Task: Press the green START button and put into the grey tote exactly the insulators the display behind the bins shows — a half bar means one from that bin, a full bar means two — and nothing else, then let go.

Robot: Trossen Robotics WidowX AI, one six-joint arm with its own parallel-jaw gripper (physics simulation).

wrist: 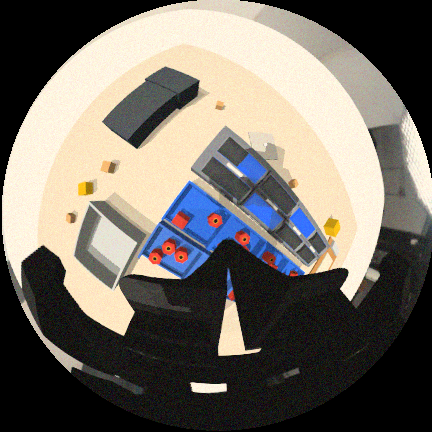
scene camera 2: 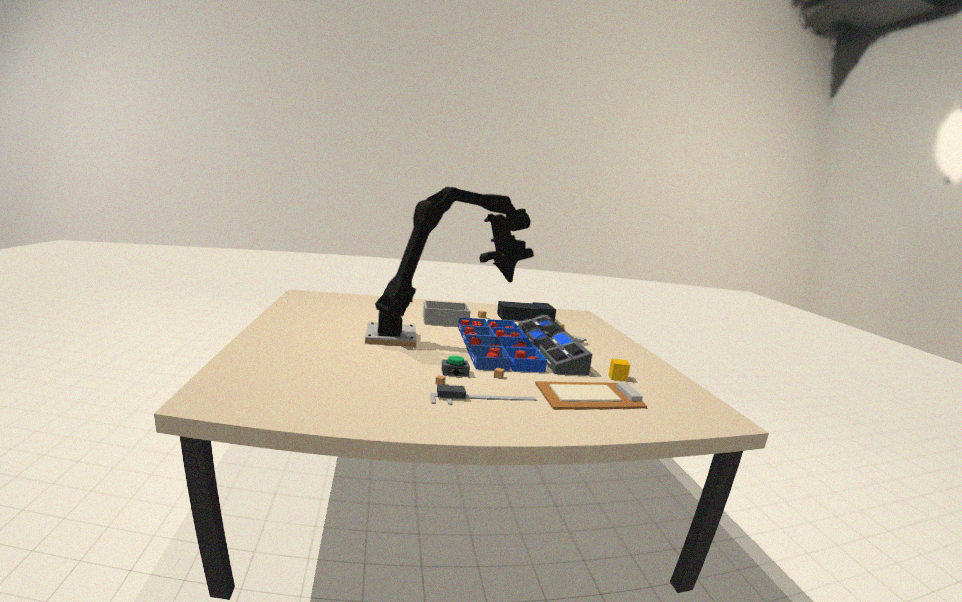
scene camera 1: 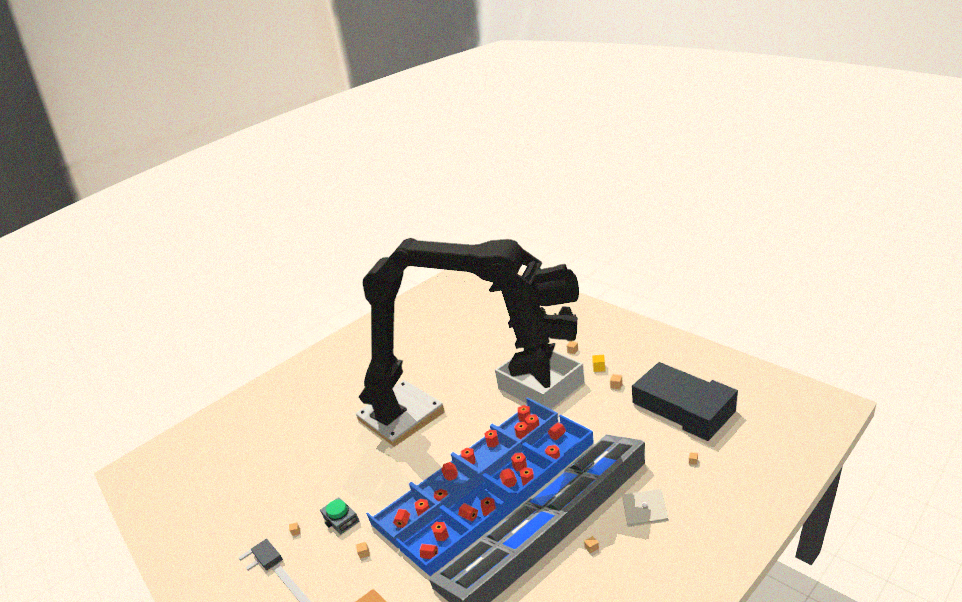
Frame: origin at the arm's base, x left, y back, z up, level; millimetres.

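Seen in the pictures: gripper, fingertip midpoint: (wrist: 226, 244) (scene camera 2: 510, 282) (scene camera 1: 547, 387); arm's base at its link origin: (scene camera 2: 388, 332) (scene camera 1: 388, 412).
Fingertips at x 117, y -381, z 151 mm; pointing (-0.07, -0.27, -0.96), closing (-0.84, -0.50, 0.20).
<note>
Pixels of each thing's top centre, then the offset from my fingertips to it.
- grey tote at its top centre: (scene camera 1: 538, 366) (wrist: 97, 250) (scene camera 2: 446, 305) dx +158, dy +168, dz -119 mm
- green START button at its top centre: (scene camera 1: 335, 506) (scene camera 2: 456, 357) dx -380, dy +233, dz -132 mm
- black box at its top centre: (scene camera 1: 683, 387) (wrist: 147, 93) (scene camera 2: 527, 304) dx +246, dy -150, dz -117 mm
- caliper at its top centre: (scene camera 1: 276, 577) (scene camera 2: 485, 392) dx -560, dy +200, dz -153 mm
- clipboard at its top centre: (scene camera 2: 591, 389) (wrist: 324, 269) dx -543, dy -62, dz -155 mm
- grey plate at its top centre: (scene camera 1: 644, 506) (wrist: 264, 144) dx -30, dy -228, dz -167 mm
My gripper (scene camera 1: 545, 381) (scene camera 2: 509, 278) (wrist: 226, 244) is shut and empty, high above the tote end of the bins. The grey tote (scene camera 1: 520, 389) (scene camera 2: 445, 313) (wrist: 86, 230) stands beside that end; no insulator shows in the visible part of its floor. The blue bins (scene camera 1: 578, 442) (scene camera 2: 528, 364) (wrist: 192, 200) hold red insulators (scene camera 1: 518, 460) (wrist: 215, 220), two in one end bin and three in the other. The dark display (scene camera 1: 567, 516) (scene camera 2: 574, 366) (wrist: 210, 156) behind the bins shows blue bars (scene camera 1: 523, 530) (wrist: 302, 223). The green START button (scene camera 1: 336, 507) (scene camera 2: 455, 360) is near the bins' other end. My fingers hide some bins in the wrist view.
A black box (scene camera 1: 681, 397) (scene camera 2: 526, 310) (wrist: 150, 109) stands beyond the tote. Yellow blocks (scene camera 1: 598, 362) (scene camera 2: 619, 369) and small orange cubes lie around. A caliper (scene camera 1: 266, 553) (scene camera 2: 451, 391) and a clipboard (scene camera 2: 585, 391) lie near the button side. A grey plate (scene camera 1: 634, 516) lies behind the display.
</note>
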